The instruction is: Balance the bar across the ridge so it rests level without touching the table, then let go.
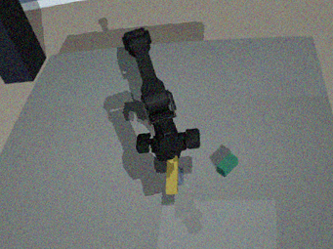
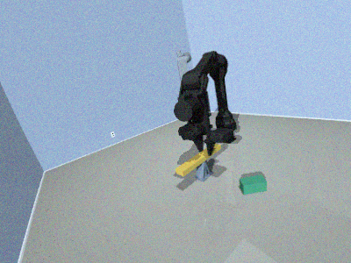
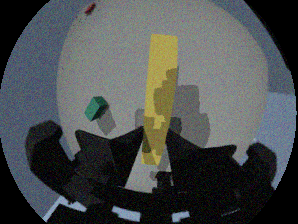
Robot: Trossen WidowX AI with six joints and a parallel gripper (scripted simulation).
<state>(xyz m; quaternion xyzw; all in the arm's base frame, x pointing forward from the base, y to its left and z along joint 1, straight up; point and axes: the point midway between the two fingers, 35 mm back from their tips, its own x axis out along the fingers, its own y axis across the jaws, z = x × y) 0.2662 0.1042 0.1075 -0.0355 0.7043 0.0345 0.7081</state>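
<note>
Now: the yellow bar 3 cm ahead of my gripper tip. Also, from my gripper tip: green block 1 cm behind, 17 cm to the left, 6 cm below.
</note>
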